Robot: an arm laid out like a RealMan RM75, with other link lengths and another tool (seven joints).
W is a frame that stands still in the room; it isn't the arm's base.
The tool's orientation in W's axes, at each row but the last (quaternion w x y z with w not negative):
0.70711, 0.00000, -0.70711, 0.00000
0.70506, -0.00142, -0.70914, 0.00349
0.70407, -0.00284, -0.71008, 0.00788
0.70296, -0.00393, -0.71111, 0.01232
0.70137, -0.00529, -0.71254, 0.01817
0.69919, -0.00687, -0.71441, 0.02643
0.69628, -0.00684, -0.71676, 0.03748
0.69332, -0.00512, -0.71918, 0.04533
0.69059, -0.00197, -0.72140, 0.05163
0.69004, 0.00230, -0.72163, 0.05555
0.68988, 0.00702, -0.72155, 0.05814
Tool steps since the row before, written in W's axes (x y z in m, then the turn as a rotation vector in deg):
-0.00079, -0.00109, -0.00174, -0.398, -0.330, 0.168
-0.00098, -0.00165, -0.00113, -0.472, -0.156, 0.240
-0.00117, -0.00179, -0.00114, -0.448, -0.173, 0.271
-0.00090, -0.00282, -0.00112, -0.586, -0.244, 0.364
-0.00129, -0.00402, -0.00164, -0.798, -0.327, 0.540
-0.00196, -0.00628, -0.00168, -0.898, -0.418, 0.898
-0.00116, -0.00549, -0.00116, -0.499, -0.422, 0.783
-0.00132, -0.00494, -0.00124, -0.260, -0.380, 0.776
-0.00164, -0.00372, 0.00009, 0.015, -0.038, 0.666
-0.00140, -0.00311, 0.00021, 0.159, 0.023, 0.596
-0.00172, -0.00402, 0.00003, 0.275, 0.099, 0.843
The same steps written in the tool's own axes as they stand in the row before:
-0.00174, -0.00109, 0.00079, 0.168, -0.330, 0.398
-0.00114, -0.00164, 0.00099, 0.242, -0.156, 0.471
-0.00116, -0.00176, 0.00119, 0.272, -0.174, 0.447
-0.00117, -0.00278, 0.00095, 0.365, -0.245, 0.585
-0.00175, -0.00394, 0.00139, 0.542, -0.330, 0.795
-0.00193, -0.00614, 0.00217, 0.897, -0.436, 0.890
-0.00146, -0.00535, 0.00143, 0.770, -0.449, 0.495
-0.00153, -0.00476, 0.00165, 0.757, -0.420, 0.255
-0.00011, -0.00359, 0.00190, 0.660, -0.090, -0.039
0.00005, -0.00299, 0.00164, 0.588, -0.036, -0.185
-0.00017, -0.00384, 0.00209, 0.834, 0.011, -0.318

